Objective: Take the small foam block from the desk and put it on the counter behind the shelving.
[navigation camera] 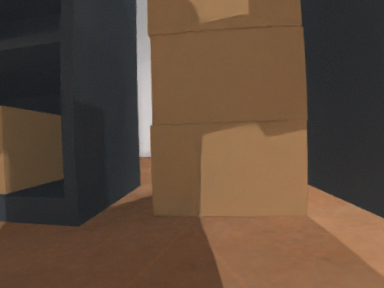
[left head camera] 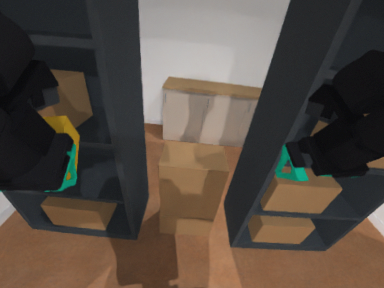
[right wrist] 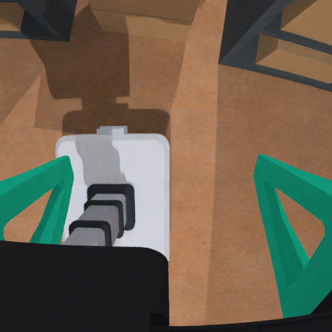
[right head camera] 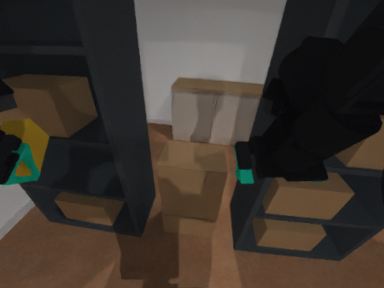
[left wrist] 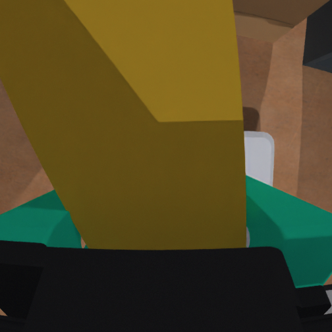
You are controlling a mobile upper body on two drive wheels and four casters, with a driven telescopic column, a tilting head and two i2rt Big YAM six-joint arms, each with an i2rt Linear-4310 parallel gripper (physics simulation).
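Frame: origin at the left arm's base, x back, y right, z up, level; millimetres.
Seen in the pictures: left gripper, between the fingertips: (left head camera: 60,180) (right head camera: 26,176); right gripper, between the fingertips: (left head camera: 295,173) (right head camera: 260,175).
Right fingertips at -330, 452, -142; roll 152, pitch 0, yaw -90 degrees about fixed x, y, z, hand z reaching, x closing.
Observation:
A point is followed by its place in that frame, as x, y, z.
The yellow foam block (left head camera: 70,131) {-379, 11, -78} (right head camera: 33,138) {-367, 14, -83} (left wrist: 165,165) is held between the green fingers of my left gripper (left wrist: 164,167), which is shut on it, at the left of both head camera views. In the left wrist view the block covers much of the picture. My right gripper (right wrist: 163,165) is open, with nothing between its fingers, at the right of both head camera views. The counter (left head camera: 215,89) {-2341, 889, -497} (right head camera: 220,86) {-2445, 858, -497} with a wooden top and pale cabinet doors stands against the back wall, beyond the shelving. The desk does not show in these views.
A stack of cardboard boxes (left head camera: 192,190) {-839, 371, -797} (right head camera: 192,192) {-838, 377, -817} (navigation camera: 225,75) {-847, 364, -1002} stands in the gap between a dark left shelf unit (left head camera: 125,100) {-972, -26, -232} (right head camera: 117,100) {-928, -34, -205} (navigation camera: 102,100) {-965, -28, -1040} and a dark right shelf unit (left head camera: 272,105) {-933, 793, -200} (navigation camera: 345,90) {-875, 784, -1033}. Both shelf units hold boxes. The white robot base (right wrist: 145,185) shows in the right wrist view.

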